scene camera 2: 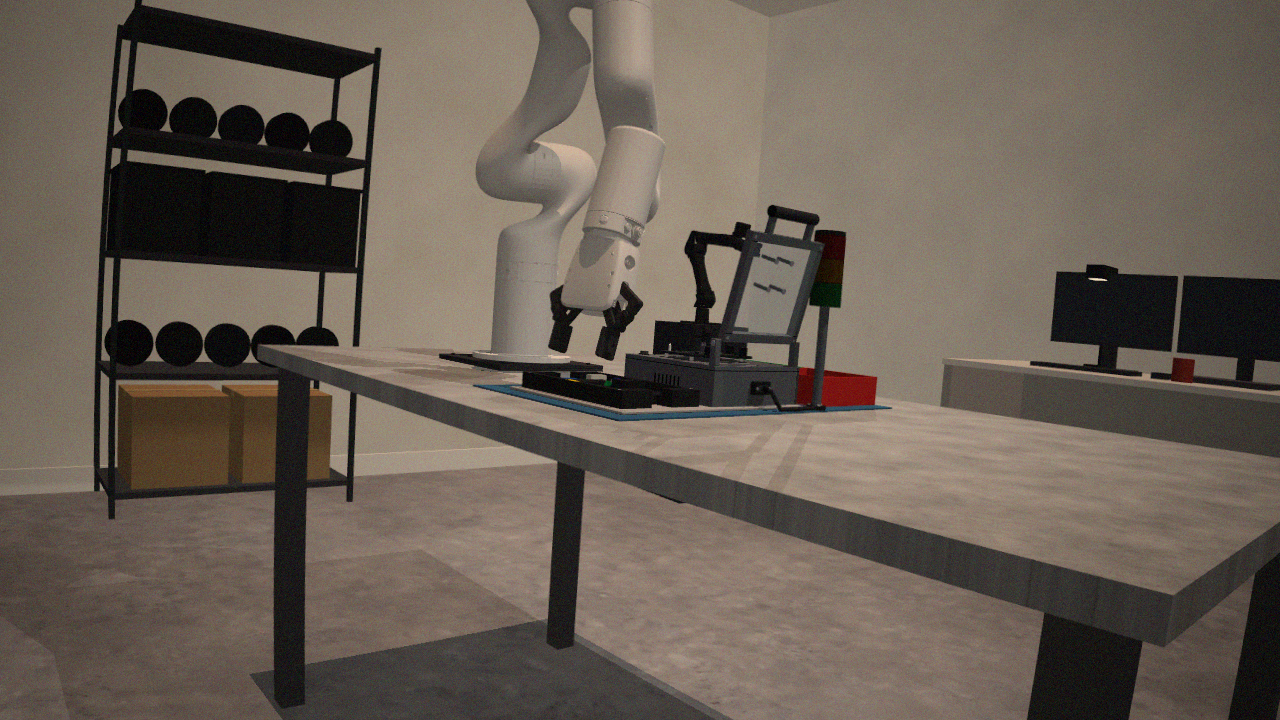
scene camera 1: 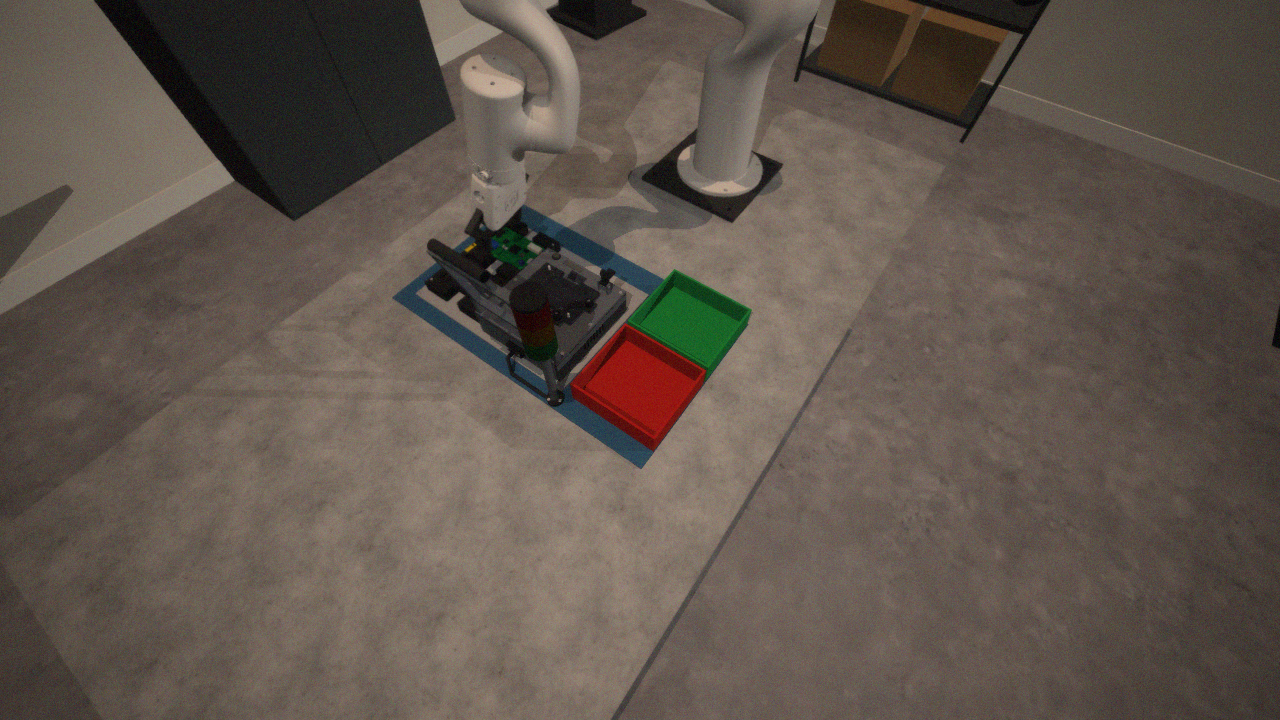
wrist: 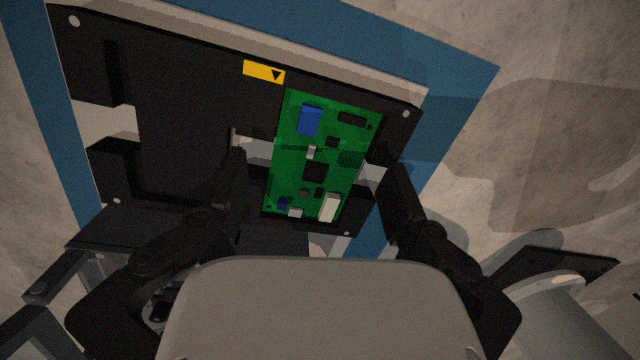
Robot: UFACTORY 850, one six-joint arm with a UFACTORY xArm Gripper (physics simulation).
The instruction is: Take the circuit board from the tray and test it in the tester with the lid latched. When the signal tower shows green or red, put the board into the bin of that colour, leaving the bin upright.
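Observation:
The green circuit board (scene camera 1: 512, 247) (scene camera 2: 607, 382) (wrist: 295, 165) lies in the black tray (scene camera 2: 572, 391) (wrist: 185, 115). My gripper (scene camera 2: 583, 342) (wrist: 317, 171) is open and empty above the tray; in the wrist view its fingers appear on either side of the board. In scene camera 1 the fingertips are hard to make out. The grey tester (scene camera 1: 604, 308) (scene camera 2: 716, 383) has its lid (scene camera 1: 465, 277) (scene camera 2: 771, 286) raised. The signal tower (scene camera 1: 534, 322) (scene camera 2: 827, 268) shows dull red, amber and green segments, none clearly lit. The green bin (scene camera 1: 689, 317) and red bin (scene camera 1: 640, 385) (scene camera 2: 836, 387) stand upright.
A blue border (scene camera 1: 608, 426) (wrist: 420, 45) runs around the work area. The raised lid and tower stand beside the tray side of the cell. A black jointed arm (scene camera 2: 702, 268) shows behind the tester. The white arm base (scene camera 1: 720, 170) stands on a dark plate (scene camera 1: 733, 207).

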